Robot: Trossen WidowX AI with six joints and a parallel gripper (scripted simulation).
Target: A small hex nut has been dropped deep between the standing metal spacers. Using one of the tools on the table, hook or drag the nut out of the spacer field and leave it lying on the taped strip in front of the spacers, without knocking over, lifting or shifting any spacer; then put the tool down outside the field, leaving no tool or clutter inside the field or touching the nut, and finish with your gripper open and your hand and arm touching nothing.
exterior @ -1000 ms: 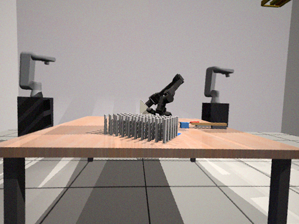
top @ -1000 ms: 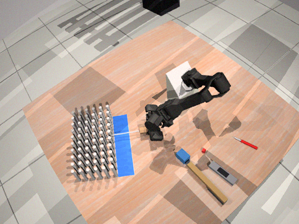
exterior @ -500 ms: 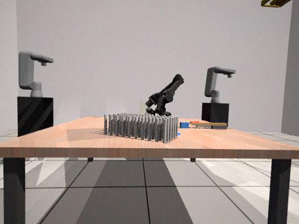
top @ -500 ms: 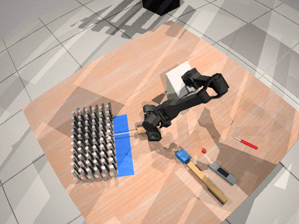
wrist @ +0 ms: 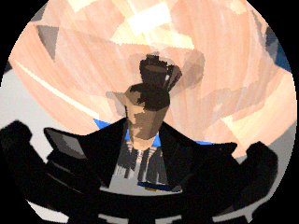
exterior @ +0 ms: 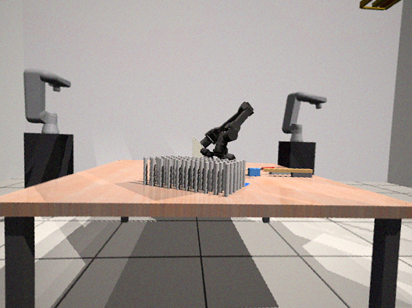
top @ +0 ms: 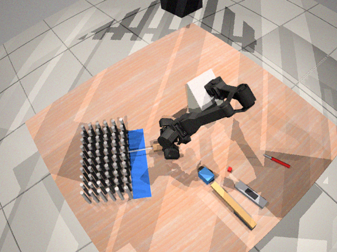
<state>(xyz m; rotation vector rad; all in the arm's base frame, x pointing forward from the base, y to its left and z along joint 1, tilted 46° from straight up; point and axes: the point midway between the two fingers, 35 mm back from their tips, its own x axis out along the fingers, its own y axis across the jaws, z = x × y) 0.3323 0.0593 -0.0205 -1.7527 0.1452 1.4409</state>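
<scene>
Right now my gripper tip is 12 cm short of the blue taped strip, 4 cm to the left of it and 3 cm above it. Also, from my gripper tip: red cube: 29 cm to the left, 14 cm behind, 2 cm below; hex nut: 24 cm ahead, 16 cm to the right, 3 cm below; blue block: 24 cm to the left, 4 cm behind, 1 cm below.
</scene>
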